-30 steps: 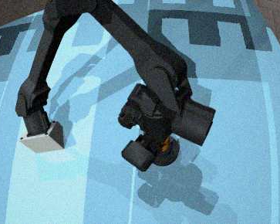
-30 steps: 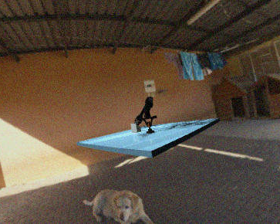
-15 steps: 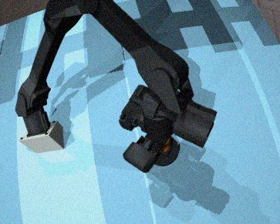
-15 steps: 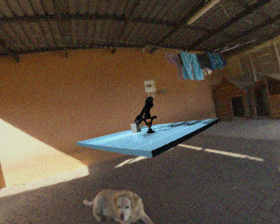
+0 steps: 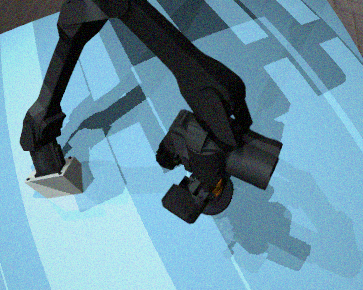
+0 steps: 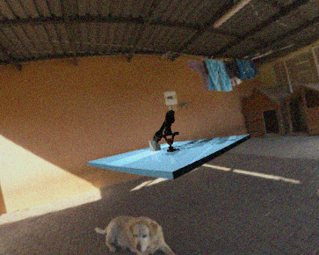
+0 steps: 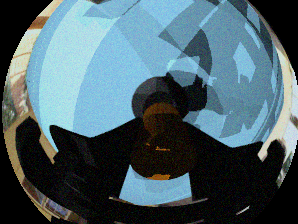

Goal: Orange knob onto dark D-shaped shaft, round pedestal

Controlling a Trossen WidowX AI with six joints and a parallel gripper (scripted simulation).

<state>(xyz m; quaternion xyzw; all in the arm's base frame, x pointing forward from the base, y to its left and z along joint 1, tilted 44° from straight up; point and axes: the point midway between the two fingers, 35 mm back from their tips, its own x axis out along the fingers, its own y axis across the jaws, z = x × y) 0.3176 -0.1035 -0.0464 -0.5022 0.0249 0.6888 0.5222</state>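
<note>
Right now the dark round pedestal is 40 mm below my gripper tip. Also, from my gripper tip: orange knob 20 mm above.
</note>
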